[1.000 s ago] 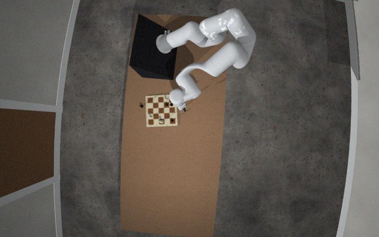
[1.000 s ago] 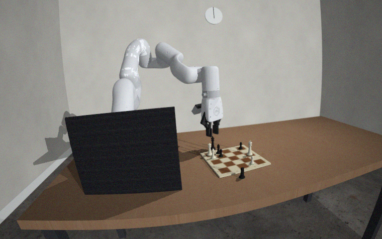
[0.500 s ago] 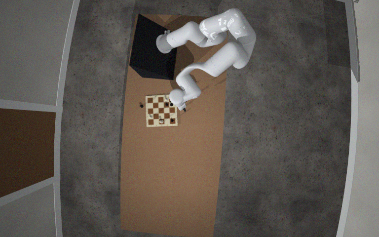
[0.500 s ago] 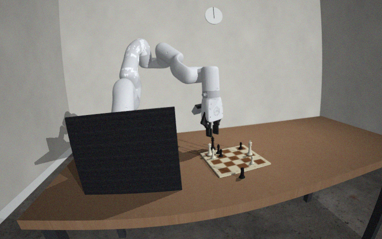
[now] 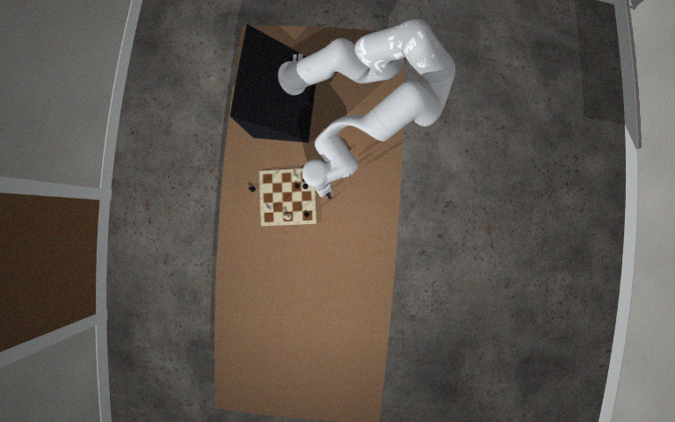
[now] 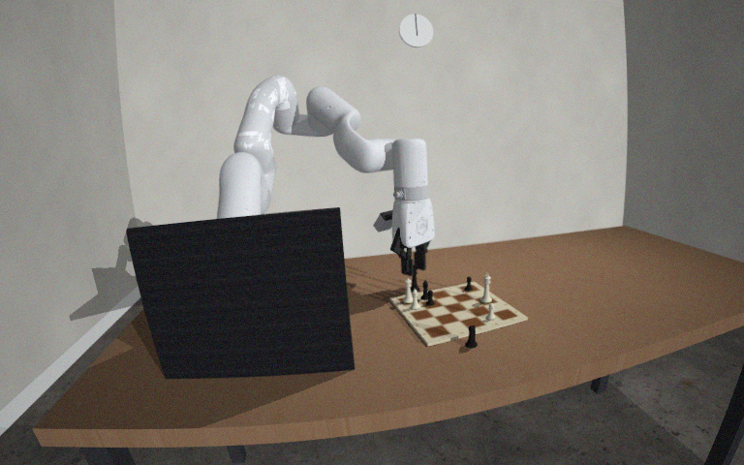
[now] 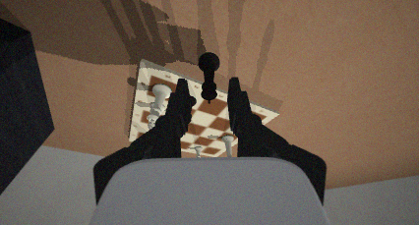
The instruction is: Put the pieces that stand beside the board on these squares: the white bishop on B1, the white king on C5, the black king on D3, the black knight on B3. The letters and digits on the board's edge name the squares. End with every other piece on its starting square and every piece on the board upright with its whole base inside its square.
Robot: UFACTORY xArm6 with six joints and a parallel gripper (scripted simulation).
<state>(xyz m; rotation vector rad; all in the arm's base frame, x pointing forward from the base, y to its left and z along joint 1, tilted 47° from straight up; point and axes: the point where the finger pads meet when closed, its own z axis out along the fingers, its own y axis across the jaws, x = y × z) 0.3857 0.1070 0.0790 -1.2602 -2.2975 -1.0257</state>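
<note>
The black king lies 4 cm below my hand. Round my hand: white king (13 cm to the right, 13 cm ahead, 3 cm below); chessboard (13 cm to the right, 6 cm below, 5 cm ahead); white pawn (21 cm to the right, 10 cm ahead, 5 cm below).
</note>
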